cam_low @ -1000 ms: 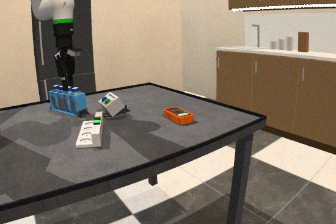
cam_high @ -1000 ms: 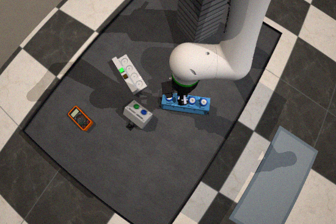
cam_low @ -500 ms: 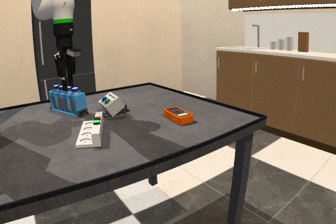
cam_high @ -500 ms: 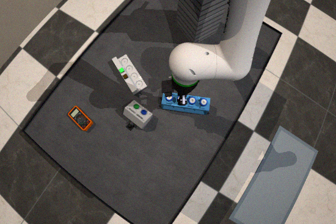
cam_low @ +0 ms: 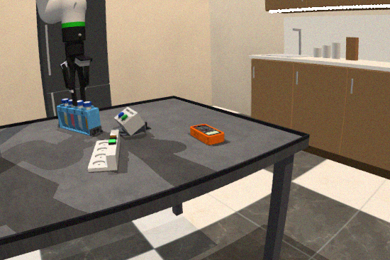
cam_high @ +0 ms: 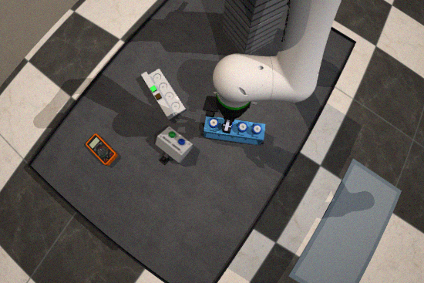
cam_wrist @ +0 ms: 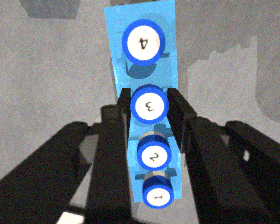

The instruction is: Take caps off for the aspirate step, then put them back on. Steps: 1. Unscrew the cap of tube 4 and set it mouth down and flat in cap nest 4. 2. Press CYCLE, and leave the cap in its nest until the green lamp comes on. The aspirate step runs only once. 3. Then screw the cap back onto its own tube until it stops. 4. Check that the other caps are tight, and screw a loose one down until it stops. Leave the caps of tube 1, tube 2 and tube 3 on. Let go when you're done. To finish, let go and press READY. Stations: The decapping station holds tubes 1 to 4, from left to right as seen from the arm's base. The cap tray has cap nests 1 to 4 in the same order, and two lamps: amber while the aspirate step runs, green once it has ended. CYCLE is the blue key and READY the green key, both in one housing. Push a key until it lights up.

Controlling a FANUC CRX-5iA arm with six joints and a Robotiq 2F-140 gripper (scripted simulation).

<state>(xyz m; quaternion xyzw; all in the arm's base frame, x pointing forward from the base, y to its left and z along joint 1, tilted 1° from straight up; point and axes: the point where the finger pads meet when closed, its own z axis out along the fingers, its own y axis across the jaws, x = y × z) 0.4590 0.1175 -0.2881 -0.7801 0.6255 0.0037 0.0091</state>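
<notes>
Now: hand 2 cm past the cap 2, 5 cm to the right of it and 3 cm above it. From my hand the other things lie so: grey key housing 14 cm ahead, 15 cm to the right, 9 cm below; then green key 12 cm ahead, 17 cm to the right, 7 cm below; then blue key 12 cm ahead, 13 cm to the right, 7 cm below.
</notes>
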